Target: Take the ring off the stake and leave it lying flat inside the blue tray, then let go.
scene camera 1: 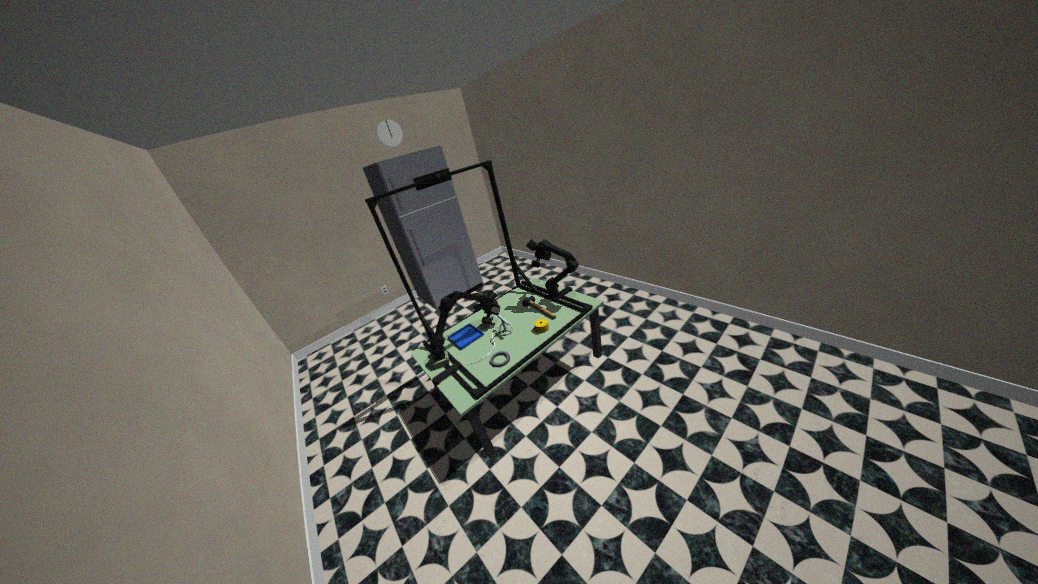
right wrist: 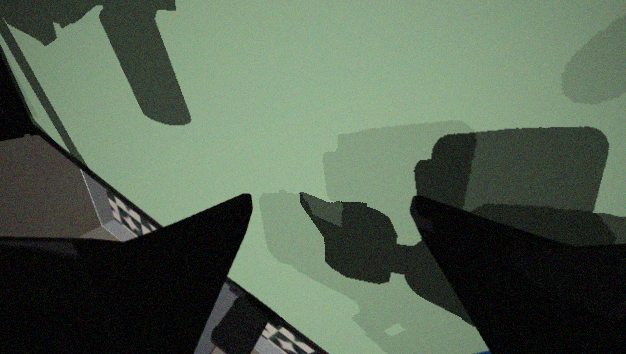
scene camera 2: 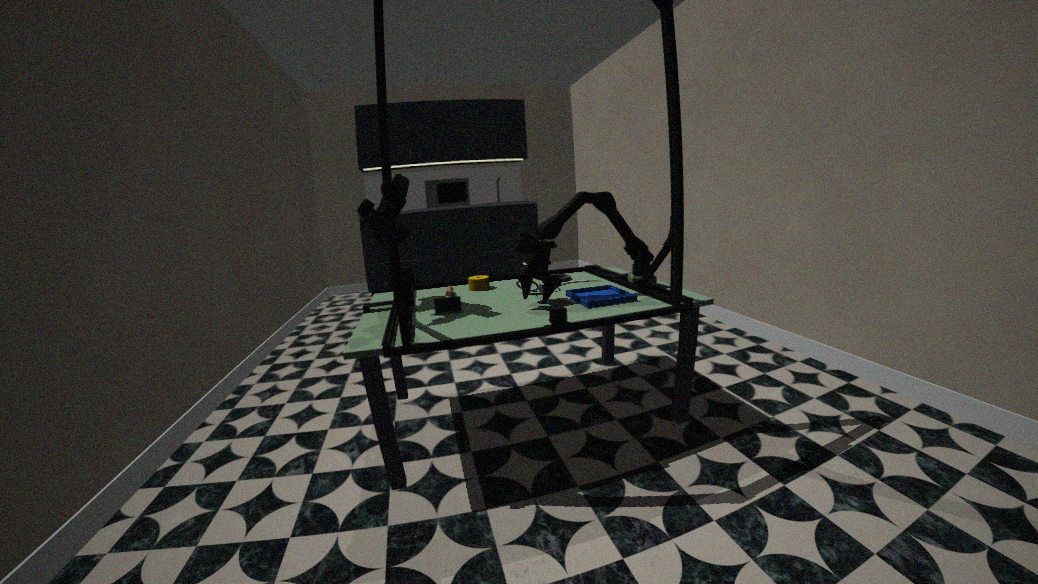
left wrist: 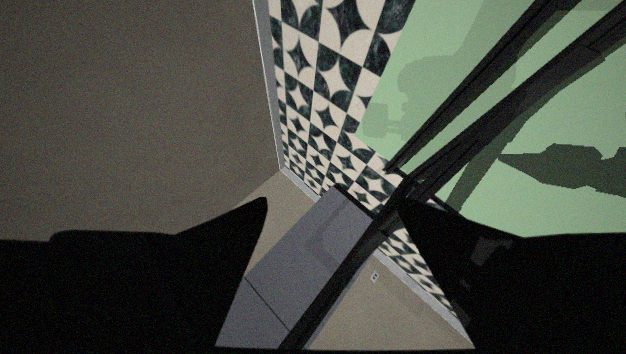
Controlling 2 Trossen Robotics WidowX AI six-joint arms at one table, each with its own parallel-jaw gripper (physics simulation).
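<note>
The blue tray lies empty on the table; a sliver of it shows in the right wrist view. A slim white item, probably the stake, stands among thin pale loops near the table's middle; it is too small to tell which loop is the ring. In scene camera 2 the right gripper mostly hides it. My right gripper is open, pointing down low over the table between tray and stake, with nothing between its fingers. My left gripper is open and empty, raised high near its base.
A dark grey ring-shaped item lies flat near the front edge. A yellow round item and a hammer lie nearer the left arm. A pale cord runs beside the tray. Black frame posts rise from the table.
</note>
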